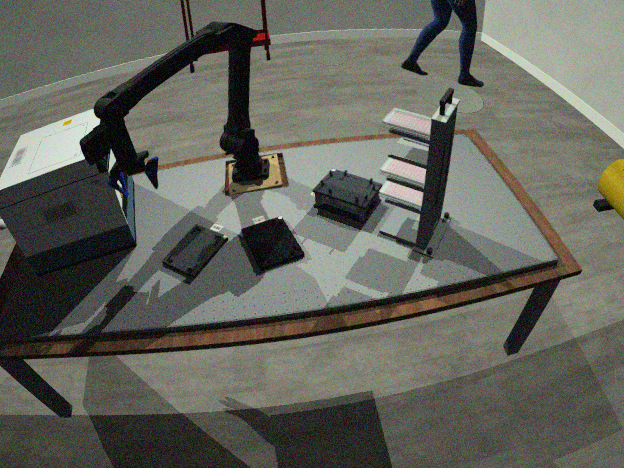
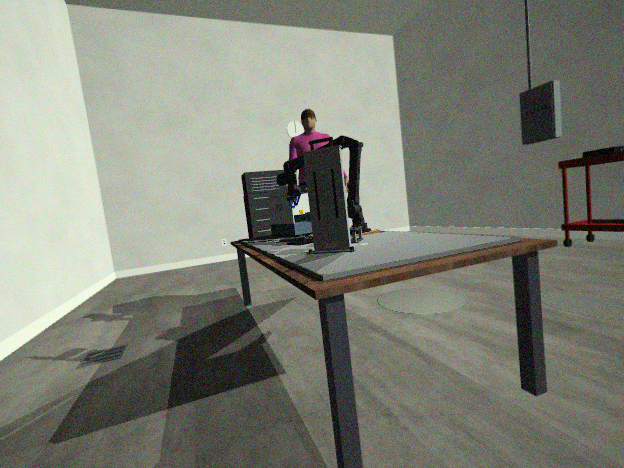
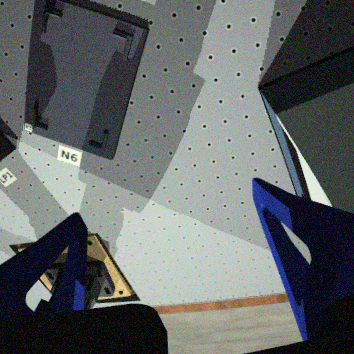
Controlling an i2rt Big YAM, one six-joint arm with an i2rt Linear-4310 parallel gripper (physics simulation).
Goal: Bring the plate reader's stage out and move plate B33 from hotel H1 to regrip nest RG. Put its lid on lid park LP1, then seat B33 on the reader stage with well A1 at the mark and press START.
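Frame: origin at the arm's base, x left, y ahead, z down, level; metres.
Seen in the pictures: gripper, fingertip midpoint: (image 1: 142,192) (image 2: 294,207) (image 3: 165,204); arm's base at its link origin: (image 1: 251,171).
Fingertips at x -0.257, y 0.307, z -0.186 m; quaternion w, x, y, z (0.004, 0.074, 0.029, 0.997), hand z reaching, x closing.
Note:
Offsets run from my fingertips to a thing's top centre. Level surfaces: height alone.
My gripper (image 1: 137,180) (image 2: 294,201) (image 3: 165,204) is open and empty, its blue fingers wide apart, raised beside the front of the plate reader {dx -0.305, dy -0.109, dz -0.141 m} (image 1: 75,216) (image 2: 269,201) (image 3: 320,130). The reader's stage and START button cannot be made out. The hotel (image 1: 437,176) (image 2: 327,201) stands upright at the right, holding a top plate {dx +0.694, dy -0.023, dz -0.137 m} (image 1: 409,121), a middle plate {dx +0.694, dy -0.023, dz +0.005 m} (image 1: 404,171) and a lower plate {dx +0.694, dy -0.023, dz +0.076 m} (image 1: 402,193); their labels are unreadable, so I cannot tell which is B33. A dark raised nest {dx +0.549, dy -0.119, dz +0.115 m} (image 1: 347,187), apparently RG, stands left of it. Black lid park LP1 {dx +0.331, dy +0.026, dz +0.171 m} (image 1: 272,243) (image 3: 5,148) holds no visible lid.
Dark nest N6 {dx +0.118, dy +0.040, dz +0.173 m} (image 1: 195,250) (image 3: 82,75) lies between LP1 and the reader. The arm's base plate (image 1: 278,173) (image 3: 117,280) is at the back edge. A person (image 2: 300,146) stands behind the table {dz +0.203 m} (image 1: 332,322) (image 2: 428,262). A red cart (image 2: 566,201) is farther off.

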